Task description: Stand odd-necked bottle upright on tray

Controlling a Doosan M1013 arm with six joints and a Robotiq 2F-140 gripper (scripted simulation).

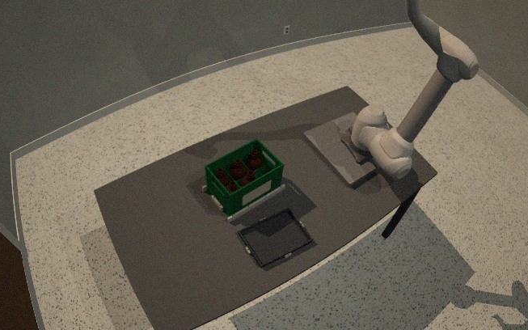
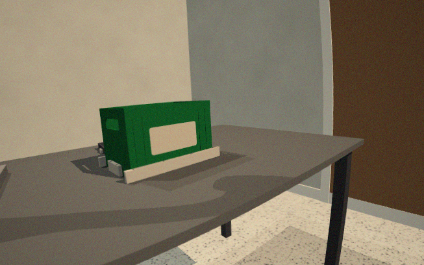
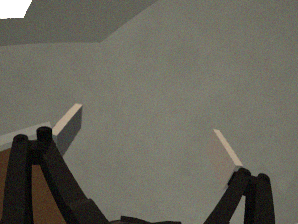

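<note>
My gripper is now 1060 mm above the crate, 210 mm short of it and 200 mm to the right of it. Also, from my hand: bottle 1060 mm below, 280 mm ahead, 260 mm to the left; black tray 1130 mm below, 480 mm to the left, 180 mm ahead.
</note>
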